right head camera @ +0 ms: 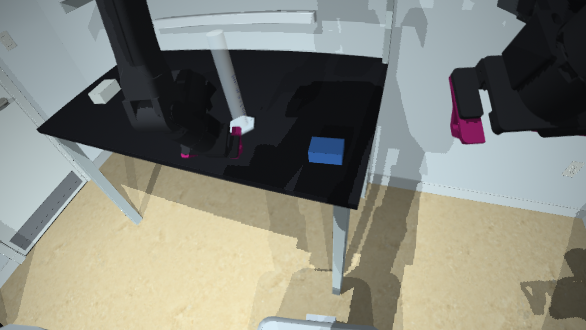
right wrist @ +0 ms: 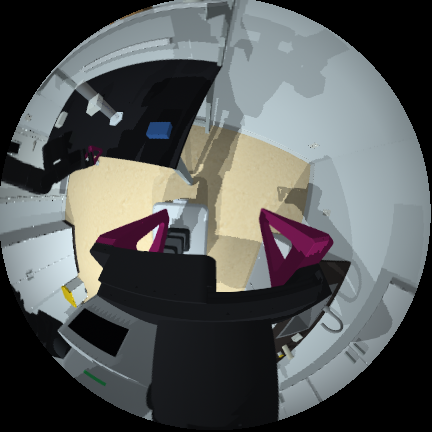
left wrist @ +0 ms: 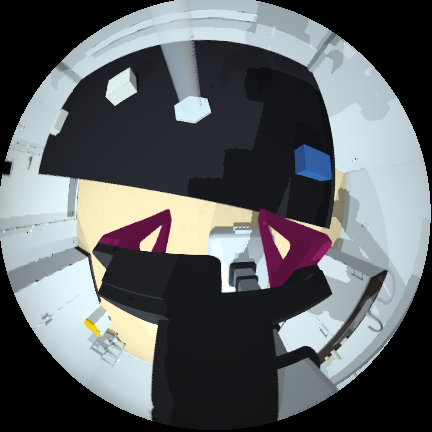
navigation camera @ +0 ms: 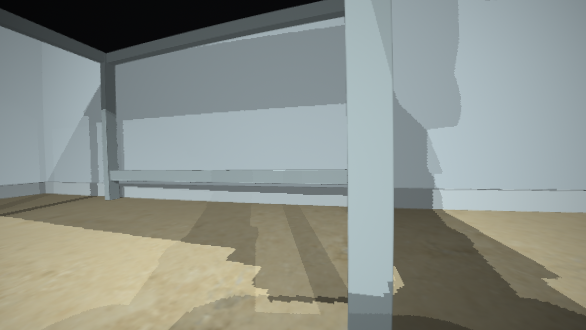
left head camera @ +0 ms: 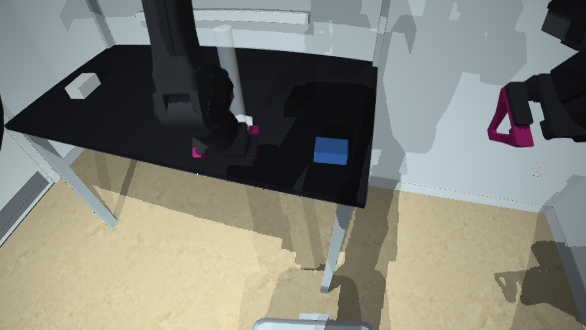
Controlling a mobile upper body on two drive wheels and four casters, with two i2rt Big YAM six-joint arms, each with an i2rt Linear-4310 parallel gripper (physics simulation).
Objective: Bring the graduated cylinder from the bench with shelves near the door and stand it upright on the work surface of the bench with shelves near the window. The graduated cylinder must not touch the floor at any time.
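Frame: origin at the left arm's base, x ahead, y left, z up, level; centimetres.
Seen in the pictures: left gripper, between the fingertips: (right head camera: 223, 149) (right wrist: 94, 152) (left wrist: 214, 213) (left head camera: 233, 149); right gripper, between the fingertips: (right head camera: 492, 127) (right wrist: 213, 213) (left head camera: 520, 132).
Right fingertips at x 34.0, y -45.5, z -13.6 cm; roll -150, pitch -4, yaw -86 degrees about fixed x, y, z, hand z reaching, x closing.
Note:
Offsets run from my right fingertips to a thing's top centre. "*": to the spot under its first point. Level surfaces: height alone.
The clear graduated cylinder {dx +42.0, dy +50.2, dz -3.9 cm} (left head camera: 232, 75) (right head camera: 226, 75) (left wrist: 192, 109) (right wrist: 116, 118) stands upright on its white hexagonal base on the black work surface {dz -36.0 cm} (left head camera: 125, 107) (right head camera: 280, 75) (left wrist: 150, 140) of a bench. My left gripper (left head camera: 225, 144) (right head camera: 212, 144) (left wrist: 214, 213) (right wrist: 94, 151) is open and empty, near the bench's front edge and on the near side of the cylinder, apart from it. In the left head camera my left arm hides part of the cylinder's base. My right gripper (right wrist: 213, 213) is open and empty, out to the right away from the bench.
A blue block {dx +29.2, dy +21.7, dz -32.0 cm} (left head camera: 331, 151) (right head camera: 326, 151) (left wrist: 313, 163) (right wrist: 159, 130) lies near the bench's right end. Two white blocks lie farther left, one {dx +59.3, dy +75.1, dz -30.2 cm} (left wrist: 121, 86) nearer the cylinder, one {* dx +64.8, dy +125.5, dz -33.2 cm} (left wrist: 59, 122) near the left edge. A bench leg {* dx +17.2, dy +17.5, dz -103.9 cm} (navigation camera: 370, 150) stands close in front of the navigation camera.

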